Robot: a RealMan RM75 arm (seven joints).
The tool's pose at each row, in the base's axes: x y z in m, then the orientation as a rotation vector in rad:
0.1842 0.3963 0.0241 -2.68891 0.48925 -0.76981
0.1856 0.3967 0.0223 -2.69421 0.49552 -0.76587
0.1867 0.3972 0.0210 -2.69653 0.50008 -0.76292
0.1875 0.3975 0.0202 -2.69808 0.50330 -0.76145
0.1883 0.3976 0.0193 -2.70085 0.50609 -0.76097
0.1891 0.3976 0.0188 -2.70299 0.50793 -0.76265
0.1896 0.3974 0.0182 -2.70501 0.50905 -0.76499
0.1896 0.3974 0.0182 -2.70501 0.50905 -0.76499
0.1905 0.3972 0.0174 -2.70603 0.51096 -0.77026
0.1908 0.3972 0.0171 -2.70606 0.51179 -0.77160
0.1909 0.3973 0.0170 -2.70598 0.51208 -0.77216
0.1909 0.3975 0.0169 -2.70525 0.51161 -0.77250
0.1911 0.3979 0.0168 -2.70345 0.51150 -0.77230
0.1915 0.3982 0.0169 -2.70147 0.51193 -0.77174
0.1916 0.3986 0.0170 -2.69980 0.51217 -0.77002
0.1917 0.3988 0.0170 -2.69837 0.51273 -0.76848
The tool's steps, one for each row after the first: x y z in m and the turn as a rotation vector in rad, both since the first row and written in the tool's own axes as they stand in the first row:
0.0001 0.0000 0.0023 -0.00646 -0.00212 0.00264
0.0002 -0.0002 0.0041 -0.00977 -0.00365 0.00511
0.0004 -0.0004 0.0052 -0.01210 -0.00430 0.00677
0.0006 -0.0004 0.0064 -0.01550 -0.00437 0.00757
0.0010 -0.0004 0.0073 -0.01824 -0.00305 0.00765
0.0012 -0.0001 0.0080 -0.02070 -0.00136 0.00722
0.0012 -0.0001 0.0080 -0.02070 -0.00136 0.00722
0.0017 0.0002 0.0091 -0.02284 0.00249 0.00712
0.0018 0.0002 0.0095 -0.02330 0.00352 0.00738
0.0017 0.0002 0.0097 -0.02339 0.00395 0.00749
0.0016 0.0000 0.0098 -0.02260 0.00415 0.00740
0.0016 -0.0004 0.0100 -0.02091 0.00407 0.00800
0.0018 -0.0008 0.0102 -0.01920 0.00382 0.00905
0.0018 -0.0012 0.0103 -0.01758 0.00273 0.01008
0.0018 -0.0014 0.0104 -0.01631 0.00179 0.01118

